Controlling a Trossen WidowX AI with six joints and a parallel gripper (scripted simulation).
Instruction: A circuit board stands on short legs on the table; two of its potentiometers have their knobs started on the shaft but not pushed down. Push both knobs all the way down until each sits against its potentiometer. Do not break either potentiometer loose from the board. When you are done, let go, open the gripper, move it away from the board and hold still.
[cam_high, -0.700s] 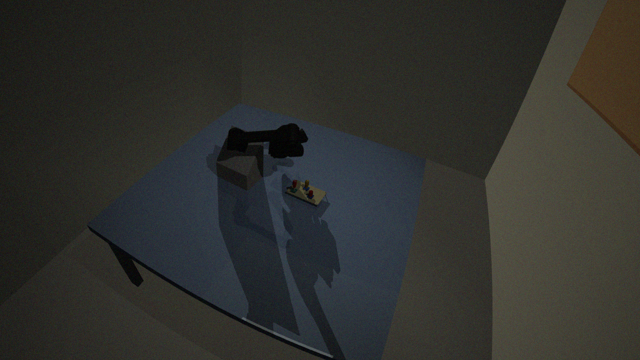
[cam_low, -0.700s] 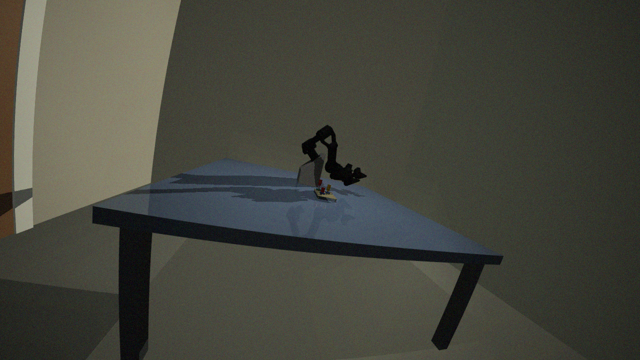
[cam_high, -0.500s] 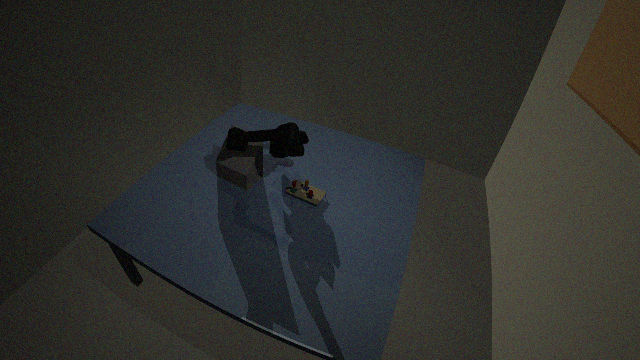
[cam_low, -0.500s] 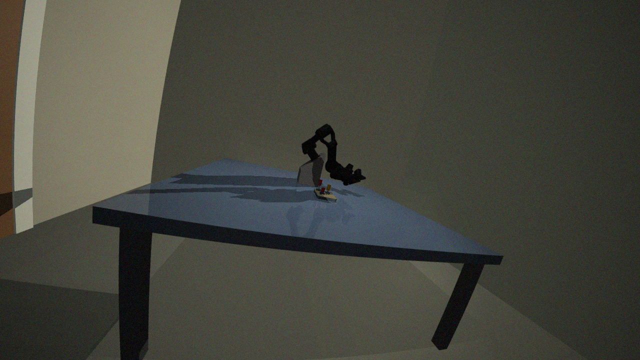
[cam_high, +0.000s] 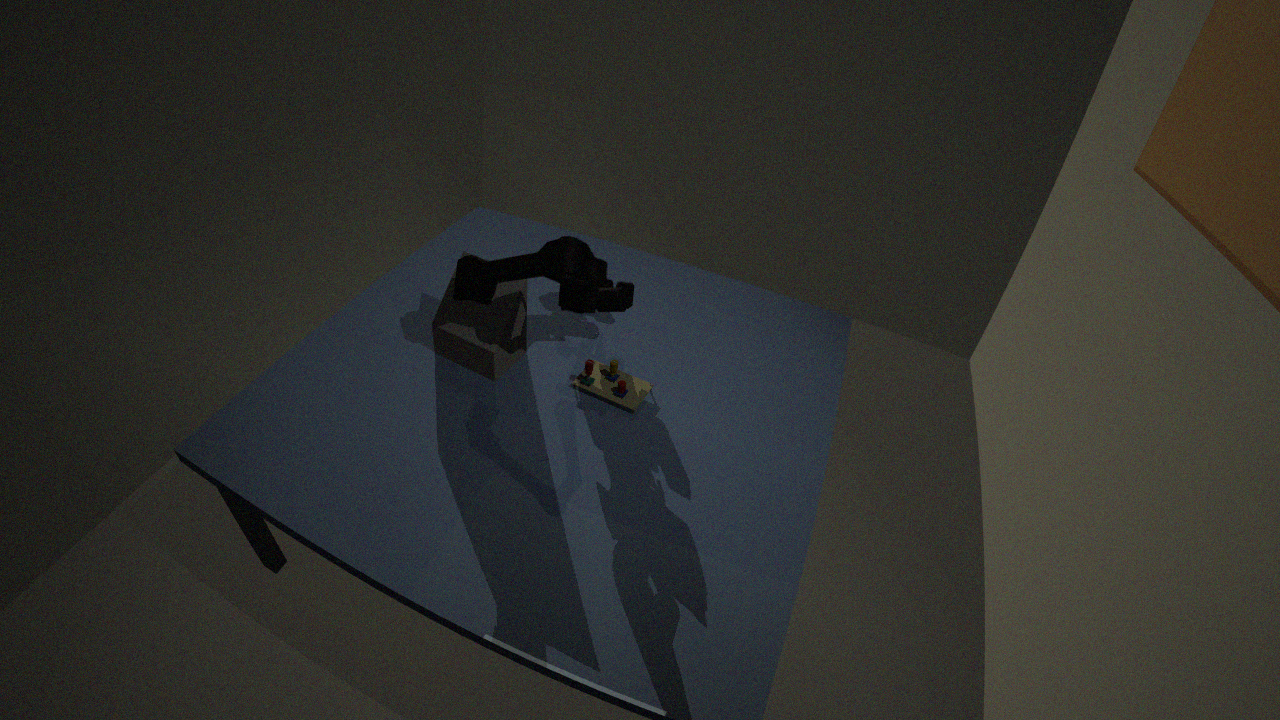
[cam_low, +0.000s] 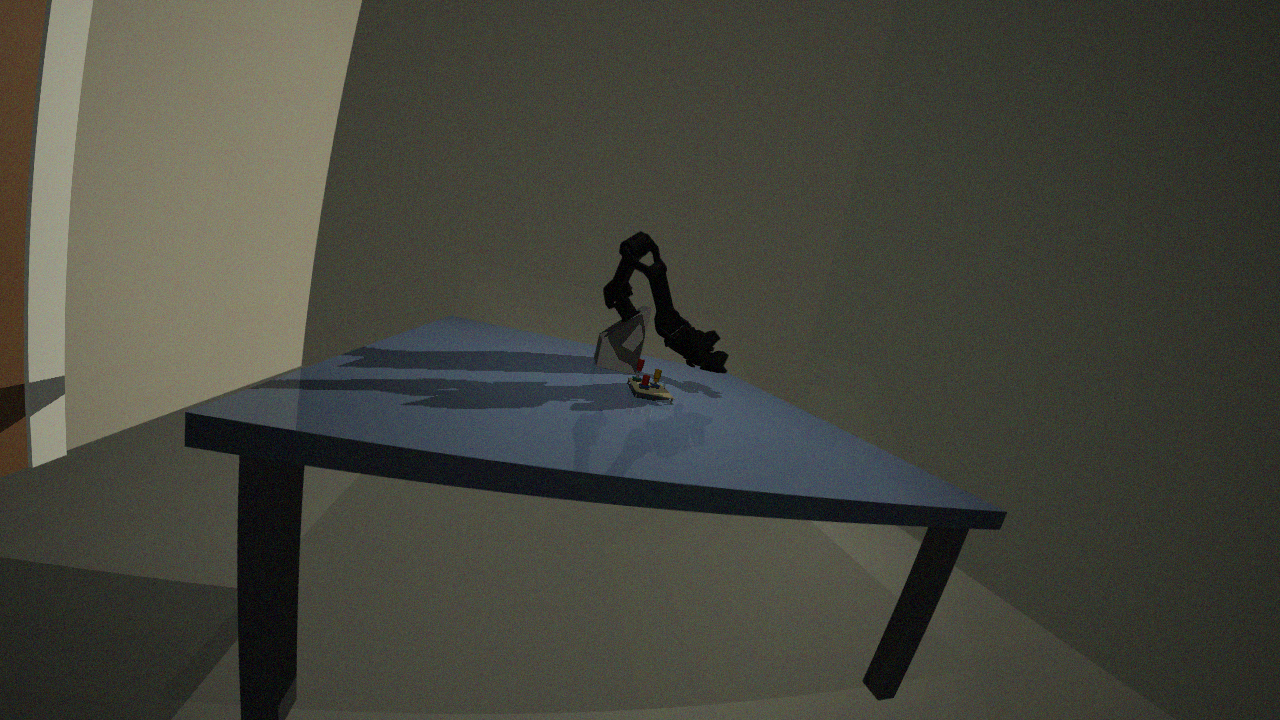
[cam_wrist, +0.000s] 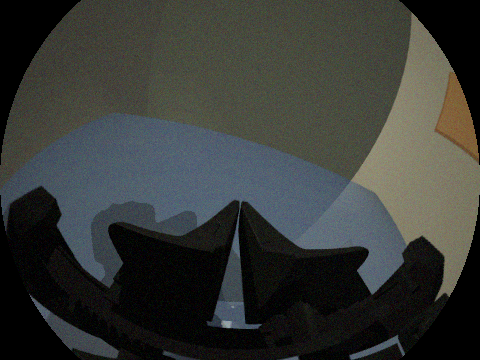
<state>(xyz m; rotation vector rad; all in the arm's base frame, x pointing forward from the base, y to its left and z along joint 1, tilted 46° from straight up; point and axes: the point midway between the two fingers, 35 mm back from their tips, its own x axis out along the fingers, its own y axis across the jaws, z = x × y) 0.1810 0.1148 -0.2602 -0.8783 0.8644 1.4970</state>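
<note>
My gripper tip is now 300 mm to the left of the red knob, 90 mm short of it and 20 mm above it. Round my gripper tip: yellow knob 260 mm to the right, 140 mm ahead, 30 mm below.
</note>
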